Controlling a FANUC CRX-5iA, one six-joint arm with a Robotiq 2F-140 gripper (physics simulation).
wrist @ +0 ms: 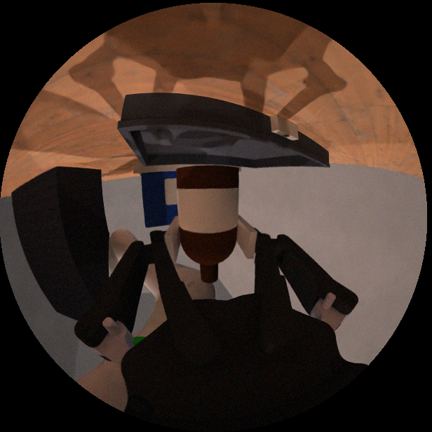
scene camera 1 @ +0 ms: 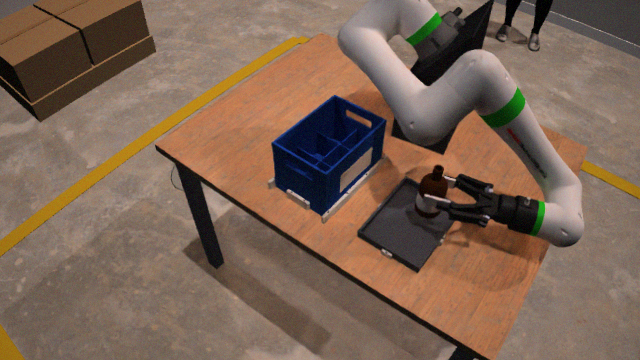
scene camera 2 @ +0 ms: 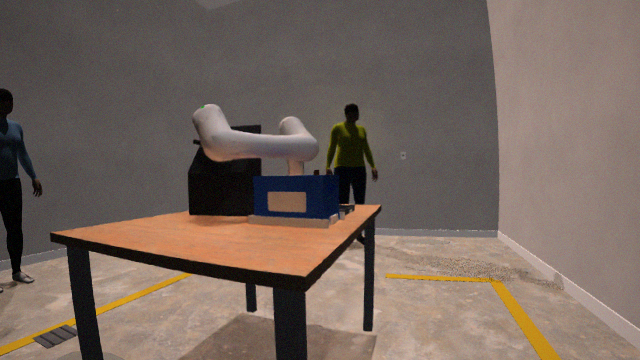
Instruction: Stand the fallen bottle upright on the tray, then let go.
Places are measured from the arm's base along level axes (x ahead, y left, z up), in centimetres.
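Pixels of known places: gripper, between the fingertips: [scene camera 1: 426,187]; arm's base, origin of its link: [scene camera 1: 439,47].
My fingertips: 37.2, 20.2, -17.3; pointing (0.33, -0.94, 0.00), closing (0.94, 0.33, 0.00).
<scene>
For each thing: its middle in the pictures, then the offset to it from my fingertips, as dx, dy, dz. Level surfaces: height alone.
- brown bottle, middle of its body: [scene camera 1: 433,188] [scene camera 2: 316,186] -0.6, +1.7, +0.2
- dark tray, middle of its body: [scene camera 1: 411,221] [scene camera 2: 324,209] +3.8, -0.1, -10.8
- blue crate, middle of its body: [scene camera 1: 330,153] [scene camera 2: 297,198] +4.0, -29.0, -3.3
- wooden table, height of its surface: dz -12.1
The brown bottle [scene camera 1: 433,188] [scene camera 2: 316,173] [wrist: 208,210] with a white label is upright, neck up, over the far part of the dark tray [scene camera 1: 400,235] [scene camera 2: 347,206] [wrist: 190,109]. In the wrist view its base meets the line of the tray's near edge; whether it touches the tray floor I cannot tell. My gripper [scene camera 1: 441,191] [wrist: 207,225] is level and shut on the bottle, with one light fingertip on each side of the body. In scene camera 2 the blue crate hides the gripper and most of the bottle.
A blue crate [scene camera 1: 327,180] [scene camera 2: 295,185] [wrist: 154,200] with compartments stands beside the tray, with light locating strips at its foot. A black pedestal [scene camera 2: 220,195] [wrist: 60,240] stands behind on the wooden table [scene camera 1: 240,130] [scene camera 2: 200,245]. Small light clips sit at the tray's edges.
</scene>
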